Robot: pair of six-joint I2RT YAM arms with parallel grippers.
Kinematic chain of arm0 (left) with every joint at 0, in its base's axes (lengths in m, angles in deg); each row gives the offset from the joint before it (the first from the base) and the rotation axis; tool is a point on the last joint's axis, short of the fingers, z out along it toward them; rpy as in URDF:
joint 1: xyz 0 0 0.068 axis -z
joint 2: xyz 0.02 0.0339 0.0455 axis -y
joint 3: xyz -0.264 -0.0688 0 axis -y
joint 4: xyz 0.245 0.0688 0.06 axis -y
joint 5: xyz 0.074 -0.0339 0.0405 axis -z
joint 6: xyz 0.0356 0 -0.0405 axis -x
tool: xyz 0 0 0 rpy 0 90 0
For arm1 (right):
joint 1: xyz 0 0 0.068 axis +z
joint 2: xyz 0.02 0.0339 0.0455 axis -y
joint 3: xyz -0.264 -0.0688 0 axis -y
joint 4: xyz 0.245 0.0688 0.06 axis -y
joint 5: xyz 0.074 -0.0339 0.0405 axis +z
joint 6: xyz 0.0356 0 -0.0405 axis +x
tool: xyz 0 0 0 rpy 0 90 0
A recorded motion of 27 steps. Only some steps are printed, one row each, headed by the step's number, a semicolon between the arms.
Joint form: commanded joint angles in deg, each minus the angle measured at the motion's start. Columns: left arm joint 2, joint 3, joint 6, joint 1, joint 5, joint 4; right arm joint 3, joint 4, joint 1, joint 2, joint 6, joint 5.
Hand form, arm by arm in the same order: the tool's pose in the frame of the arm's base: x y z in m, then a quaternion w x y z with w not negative. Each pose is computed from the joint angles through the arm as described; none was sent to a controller.
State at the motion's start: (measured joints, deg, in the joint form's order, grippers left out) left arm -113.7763 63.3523 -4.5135 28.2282 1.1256 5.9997; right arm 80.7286 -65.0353 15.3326 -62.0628 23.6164 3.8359
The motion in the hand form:
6: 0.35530 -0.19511 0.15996 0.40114 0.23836 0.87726 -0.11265; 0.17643 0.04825 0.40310 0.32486 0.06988 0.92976 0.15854
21: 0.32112 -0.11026 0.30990 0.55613 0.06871 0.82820 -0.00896; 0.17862 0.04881 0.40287 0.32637 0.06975 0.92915 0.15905
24: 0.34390 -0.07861 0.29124 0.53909 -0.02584 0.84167 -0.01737; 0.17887 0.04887 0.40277 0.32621 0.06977 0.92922 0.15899
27: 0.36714 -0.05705 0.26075 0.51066 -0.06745 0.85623 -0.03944; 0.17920 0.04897 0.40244 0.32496 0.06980 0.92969 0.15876
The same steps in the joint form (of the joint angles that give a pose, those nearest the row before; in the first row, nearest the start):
6: 4.55 0.76 3.52 0.39 0.59 -1.66; 0.74 -1.92 -1.00 -0.30 1.23 1.14
21: 30.67 0.74 6.40 -7.87 -14.69 -10.08; 0.74 -1.42 -1.00 -0.61 1.23 1.14
24: 26.97 0.74 14.10 -14.08 -13.88 -8.68; 0.74 -1.40 -1.00 -0.66 1.22 1.14
27: 21.22 0.74 18.10 -18.58 -9.68 -6.27; 0.74 -1.46 -1.00 -0.74 1.23 1.16

